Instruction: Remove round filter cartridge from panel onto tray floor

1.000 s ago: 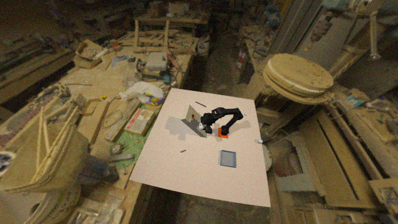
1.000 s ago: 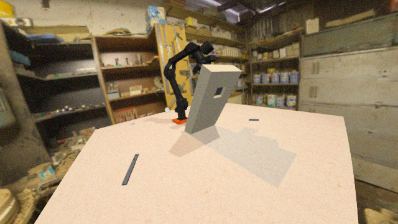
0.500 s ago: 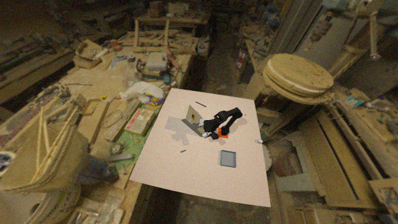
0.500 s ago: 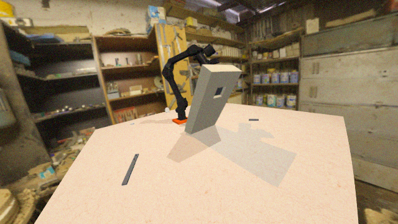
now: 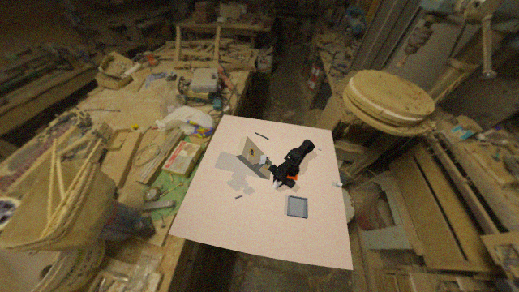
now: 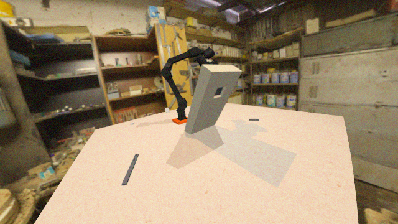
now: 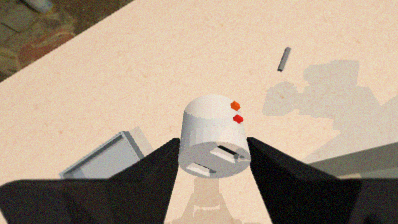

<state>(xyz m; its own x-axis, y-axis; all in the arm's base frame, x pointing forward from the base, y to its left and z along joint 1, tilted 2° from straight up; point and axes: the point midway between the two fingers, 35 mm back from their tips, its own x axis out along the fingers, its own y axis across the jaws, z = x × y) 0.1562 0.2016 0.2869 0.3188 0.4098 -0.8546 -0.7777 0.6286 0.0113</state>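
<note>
Right now my gripper tip is 25 cm above the grey tray, 21 cm past it and 6 cm to the right of it. From my gripper tip the other things lie so: service panel (25 cm to the right, 16 cm ahead, 10 cm below); round filter cartridge (right at my gripper tip).
</note>
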